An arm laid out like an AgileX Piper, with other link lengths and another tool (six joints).
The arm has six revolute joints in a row. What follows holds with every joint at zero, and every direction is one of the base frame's. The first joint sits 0.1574 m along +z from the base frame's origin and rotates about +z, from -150 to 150 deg. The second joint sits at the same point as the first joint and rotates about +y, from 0 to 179.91 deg. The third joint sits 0.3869 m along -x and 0.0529 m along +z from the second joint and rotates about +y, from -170 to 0 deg. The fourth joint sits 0.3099 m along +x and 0.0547 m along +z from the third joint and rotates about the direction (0.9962, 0, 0.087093), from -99.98 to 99.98 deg. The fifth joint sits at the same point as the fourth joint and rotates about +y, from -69.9 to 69.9 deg. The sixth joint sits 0.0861 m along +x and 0.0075 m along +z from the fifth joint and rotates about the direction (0.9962, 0, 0.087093), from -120 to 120 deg. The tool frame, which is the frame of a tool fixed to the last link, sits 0.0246 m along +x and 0.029 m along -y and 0.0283 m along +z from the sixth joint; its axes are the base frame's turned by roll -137.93, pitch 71.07 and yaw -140.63 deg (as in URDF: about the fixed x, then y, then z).
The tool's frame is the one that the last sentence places.
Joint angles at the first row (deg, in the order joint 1, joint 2, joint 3, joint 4, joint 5, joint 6):
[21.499 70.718 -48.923 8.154 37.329 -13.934]
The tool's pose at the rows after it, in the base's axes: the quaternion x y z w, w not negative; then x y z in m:
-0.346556, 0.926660, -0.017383, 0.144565, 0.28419, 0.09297, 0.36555
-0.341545, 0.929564, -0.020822, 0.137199, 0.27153, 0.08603, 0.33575
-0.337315, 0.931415, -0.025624, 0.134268, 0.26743, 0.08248, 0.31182
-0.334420, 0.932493, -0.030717, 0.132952, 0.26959, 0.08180, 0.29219
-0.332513, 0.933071, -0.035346, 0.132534, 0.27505, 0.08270, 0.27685
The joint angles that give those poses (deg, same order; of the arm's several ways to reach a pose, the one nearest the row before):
[21.322 68.635 -41.280 8.156 33.059 -13.897]
[21.217 68.217 -35.454 8.122 28.445 -13.852]
[21.142 69.357 -31.482 7.949 23.618 -13.809]
[21.136 71.668 -28.990 7.733 18.921 -13.775]
[21.138 74.396 -27.639 7.519 14.856 -13.748]

